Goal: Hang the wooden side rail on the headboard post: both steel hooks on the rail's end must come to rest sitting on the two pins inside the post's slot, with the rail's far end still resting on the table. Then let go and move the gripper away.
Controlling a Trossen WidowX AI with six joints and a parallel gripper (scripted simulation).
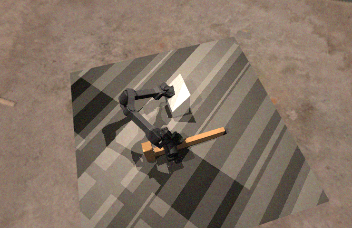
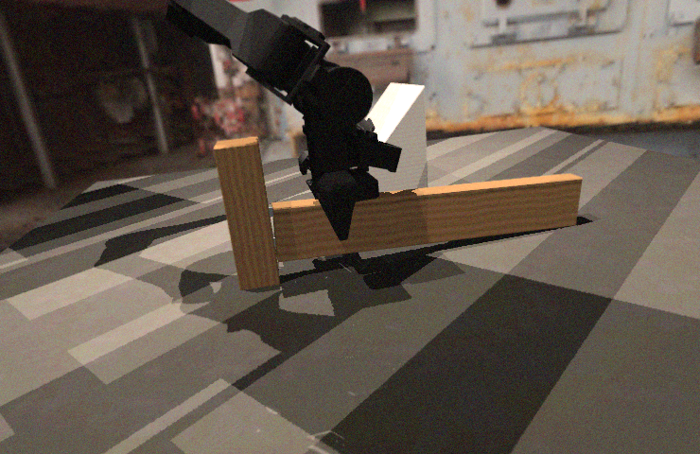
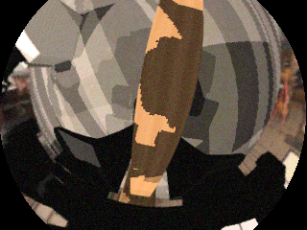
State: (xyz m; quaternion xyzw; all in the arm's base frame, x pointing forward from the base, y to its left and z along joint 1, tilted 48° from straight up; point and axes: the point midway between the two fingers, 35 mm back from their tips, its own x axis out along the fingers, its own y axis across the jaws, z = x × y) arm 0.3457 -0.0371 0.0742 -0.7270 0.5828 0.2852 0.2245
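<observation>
Now: the headboard post 11 cm to the right of my gripper tip, 4 cm above it and 1 cm ahead of it.
</observation>
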